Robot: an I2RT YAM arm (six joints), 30 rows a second.
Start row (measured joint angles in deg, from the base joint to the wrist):
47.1 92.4 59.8 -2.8 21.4 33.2
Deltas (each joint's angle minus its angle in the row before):
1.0 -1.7 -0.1 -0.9 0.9 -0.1
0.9 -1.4 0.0 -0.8 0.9 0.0
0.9 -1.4 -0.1 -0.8 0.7 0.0
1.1 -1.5 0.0 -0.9 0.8 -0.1
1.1 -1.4 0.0 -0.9 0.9 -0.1
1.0 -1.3 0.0 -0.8 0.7 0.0
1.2 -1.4 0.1 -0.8 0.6 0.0
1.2 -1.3 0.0 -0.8 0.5 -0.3
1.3 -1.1 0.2 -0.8 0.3 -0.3
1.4 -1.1 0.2 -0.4 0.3 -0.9
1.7 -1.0 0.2 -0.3 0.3 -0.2
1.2 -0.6 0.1 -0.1 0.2 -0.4
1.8 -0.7 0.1 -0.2 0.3 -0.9
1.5 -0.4 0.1 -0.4 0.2 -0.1
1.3 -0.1 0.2 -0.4 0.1 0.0
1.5 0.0 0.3 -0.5 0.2 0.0
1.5 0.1 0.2 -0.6 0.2 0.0
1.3 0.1 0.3 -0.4 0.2 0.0
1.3 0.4 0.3 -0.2 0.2 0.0
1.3 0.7 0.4 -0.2 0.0 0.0
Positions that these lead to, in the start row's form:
48.1 90.7 59.7 -3.7 22.3 33.1
49.0 89.3 59.7 -4.5 23.2 33.1
49.9 87.9 59.6 -5.3 23.9 33.1
51.0 86.4 59.6 -6.2 24.7 33.0
52.1 85.0 59.6 -7.1 25.6 32.9
53.1 83.7 59.6 -7.9 26.3 32.9
54.3 82.3 59.7 -8.7 26.9 32.9
55.5 81.0 59.7 -9.5 27.4 32.6
56.8 79.9 59.9 -10.3 27.7 32.3
58.2 78.8 60.1 -10.7 28.0 31.4
59.9 77.8 60.3 -11.0 28.3 31.2
61.1 77.2 60.4 -11.1 28.5 30.8
62.9 76.5 60.5 -11.3 28.8 29.9
64.4 76.1 60.6 -11.7 29.0 29.8
65.7 76.0 60.8 -12.1 29.1 29.8
67.2 76.0 61.1 -12.6 29.3 29.8
68.7 76.1 61.3 -13.2 29.5 29.8
70.0 76.2 61.6 -13.6 29.7 29.8
71.3 76.6 61.9 -13.8 29.9 29.8
72.6 77.3 62.3 -14.0 29.9 29.8

